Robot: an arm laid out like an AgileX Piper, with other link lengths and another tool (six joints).
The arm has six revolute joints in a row. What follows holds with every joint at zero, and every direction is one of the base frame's. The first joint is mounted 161.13 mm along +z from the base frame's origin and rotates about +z. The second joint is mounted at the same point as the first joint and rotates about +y. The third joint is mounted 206.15 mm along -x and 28.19 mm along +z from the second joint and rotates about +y. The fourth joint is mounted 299.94 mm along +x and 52.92 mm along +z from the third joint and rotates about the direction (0.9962, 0, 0.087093). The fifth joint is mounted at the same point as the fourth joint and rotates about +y. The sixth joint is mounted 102.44 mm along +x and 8.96 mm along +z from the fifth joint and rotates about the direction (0.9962, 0, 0.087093). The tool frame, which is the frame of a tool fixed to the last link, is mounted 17.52 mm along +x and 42 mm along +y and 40.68 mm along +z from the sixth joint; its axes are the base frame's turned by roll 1.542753, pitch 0.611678 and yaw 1.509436 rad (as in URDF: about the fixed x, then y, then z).
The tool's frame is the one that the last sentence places.
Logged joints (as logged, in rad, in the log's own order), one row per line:
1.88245, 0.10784, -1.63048, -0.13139, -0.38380, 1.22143
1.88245, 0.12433, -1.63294, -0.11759, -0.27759, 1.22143
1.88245, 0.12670, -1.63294, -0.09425, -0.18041, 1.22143
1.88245, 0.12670, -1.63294, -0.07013, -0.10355, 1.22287
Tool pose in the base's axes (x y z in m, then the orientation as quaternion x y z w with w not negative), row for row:
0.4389, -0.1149, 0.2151, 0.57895, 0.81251, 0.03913, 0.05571
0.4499, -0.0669, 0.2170, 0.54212, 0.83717, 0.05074, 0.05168
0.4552, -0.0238, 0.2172, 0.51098, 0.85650, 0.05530, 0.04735
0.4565, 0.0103, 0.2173, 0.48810, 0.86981, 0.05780, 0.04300
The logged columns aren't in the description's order. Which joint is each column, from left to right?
Columns, left to right: joint 2, joint 4, joint 3, joint 6, joint 1, joint 5.
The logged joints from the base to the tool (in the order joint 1, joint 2, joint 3, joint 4, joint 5, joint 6), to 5 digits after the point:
-0.38380, 1.88245, -1.63048, 0.10784, 1.22143, -0.13139
-0.27759, 1.88245, -1.63294, 0.12433, 1.22143, -0.11759
-0.18041, 1.88245, -1.63294, 0.12670, 1.22143, -0.09425
-0.10355, 1.88245, -1.63294, 0.12670, 1.22287, -0.07013

